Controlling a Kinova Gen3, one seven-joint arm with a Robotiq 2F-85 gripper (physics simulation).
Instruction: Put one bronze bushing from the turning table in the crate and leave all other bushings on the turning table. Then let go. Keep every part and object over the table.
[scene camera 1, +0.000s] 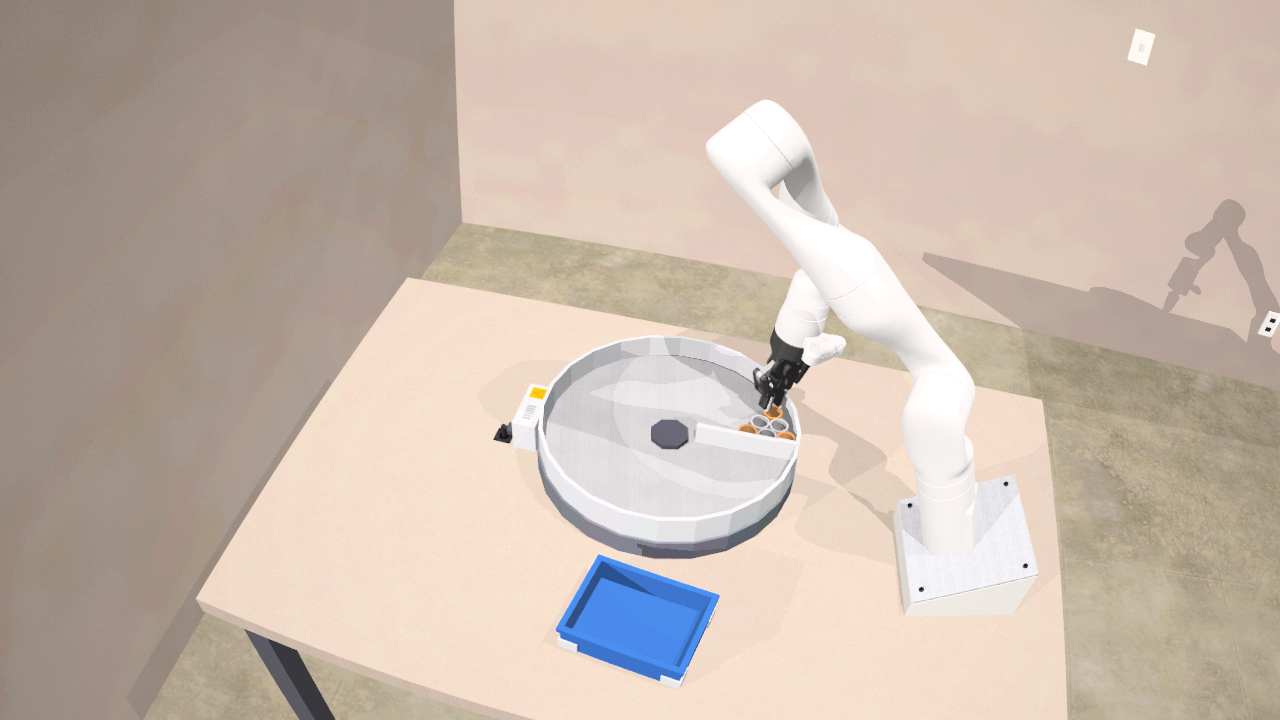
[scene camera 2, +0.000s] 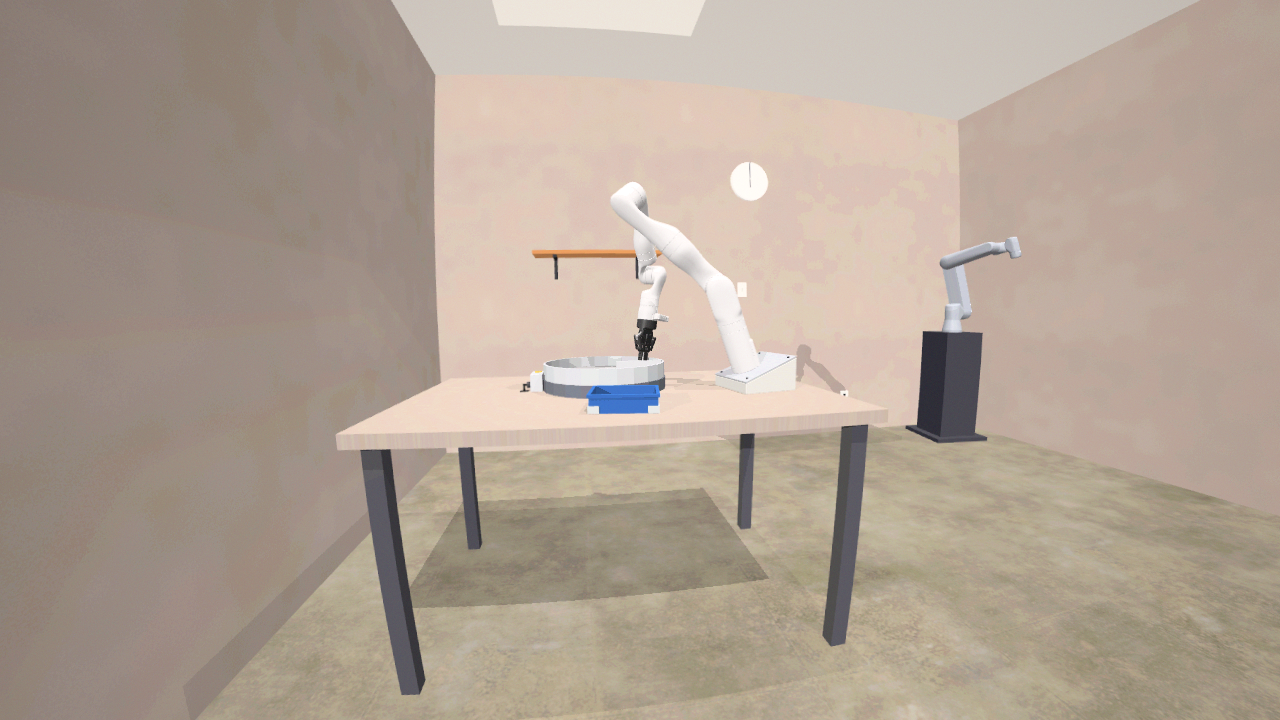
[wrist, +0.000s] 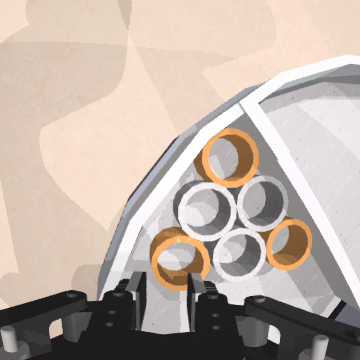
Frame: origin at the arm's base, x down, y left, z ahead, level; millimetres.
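Seen in the pictures: gripper, between the fingertips: (scene camera 1: 769, 405) (wrist: 166, 288); arm's base, origin of its link: (scene camera 1: 949, 532) (scene camera 2: 745, 367).
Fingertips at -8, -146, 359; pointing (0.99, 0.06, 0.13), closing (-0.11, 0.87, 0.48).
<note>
Offsets run from my fingertips to a thing's top centre, as dx, dy, dz. "pt": to the spot under its first point.
The turning table (scene camera 1: 666, 528) (scene camera 2: 604, 374) (wrist: 165, 180) holds a cluster of upright bushings beside its divider. Three are bronze: one nearest my fingers (scene camera 1: 774, 415) (wrist: 154, 262), one by the rim and divider {-2, +64, -49} (wrist: 254, 157), one on the inner side {pt -2, +87, +21} (wrist: 308, 243). Three are grey {-2, +40, -29} (wrist: 182, 211) {-2, +70, -17} (wrist: 285, 202) {-2, +45, +3} (wrist: 216, 254). My gripper (scene camera 1: 768, 405) (scene camera 2: 642, 359) (wrist: 166, 288) is partly open and empty, with its fingertips over the near edge of the nearest bronze bushing. Their exact height above it is unclear. The blue crate {+26, +455, +40} (scene camera 1: 659, 577) (scene camera 2: 623, 402) stands empty in front of the turning table.
The white divider {pt -3, +98, +7} (scene camera 1: 747, 441) (wrist: 294, 185) runs from near the dark hub {+15, +115, +133} (scene camera 1: 669, 434) to the raised rim. A white control box {pt +18, +187, +352} (scene camera 1: 529, 419) (scene camera 2: 537, 382) is at the turning table's left side. The arm's base (scene camera 1: 966, 546) (scene camera 2: 756, 374) stands to the right on the table.
</note>
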